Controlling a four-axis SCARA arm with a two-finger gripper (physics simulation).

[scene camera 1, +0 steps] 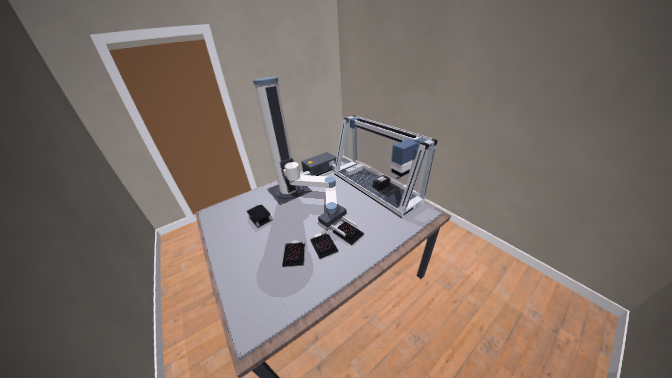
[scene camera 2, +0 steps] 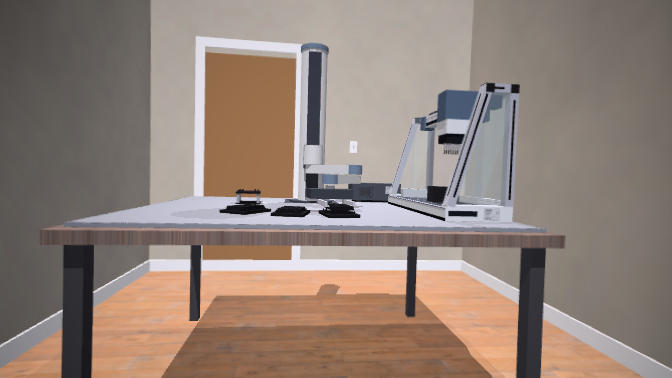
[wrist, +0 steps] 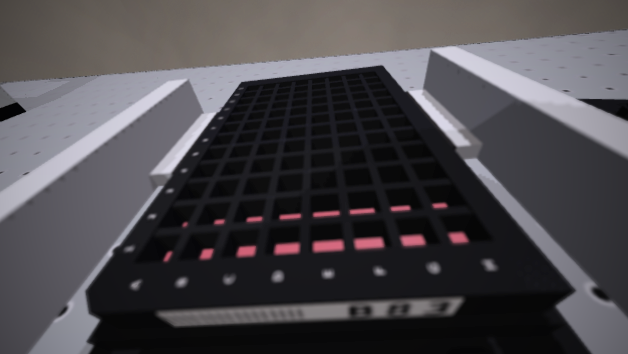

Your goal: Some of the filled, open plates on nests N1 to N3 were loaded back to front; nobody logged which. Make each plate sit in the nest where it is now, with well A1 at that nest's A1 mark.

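Note:
My gripper (scene camera 1: 348, 230) (wrist: 308, 89) is shut on the black plate labelled B83 (scene camera 1: 351, 234) (scene camera 2: 340, 206) (wrist: 327, 167), low at the rightmost nest of the row. In the wrist view its letters A to H run along the near edge, with A at the near left corner, and pink liquid shows in the two nearest rows. Dark nest parts show right under the near edge; whether the plate is fully seated cannot be told. The middle plate (scene camera 1: 324, 245) (scene camera 2: 290, 211) and the left plate (scene camera 1: 293, 254) (scene camera 2: 245, 208), both with pink wells, sit on their nests. The nests' A1 marks are too small to read.
A black-topped stand on posts (scene camera 1: 259, 214) (scene camera 2: 248, 192) is at the table's left. A gantry machine (scene camera 1: 342, 145) (scene camera 2: 467, 145) stands at the right, with a black block (scene camera 1: 381, 183) (scene camera 2: 436, 193) on its deck. A dark grey box (scene camera 1: 320, 164) (scene camera 2: 370, 192) sits behind the arm.

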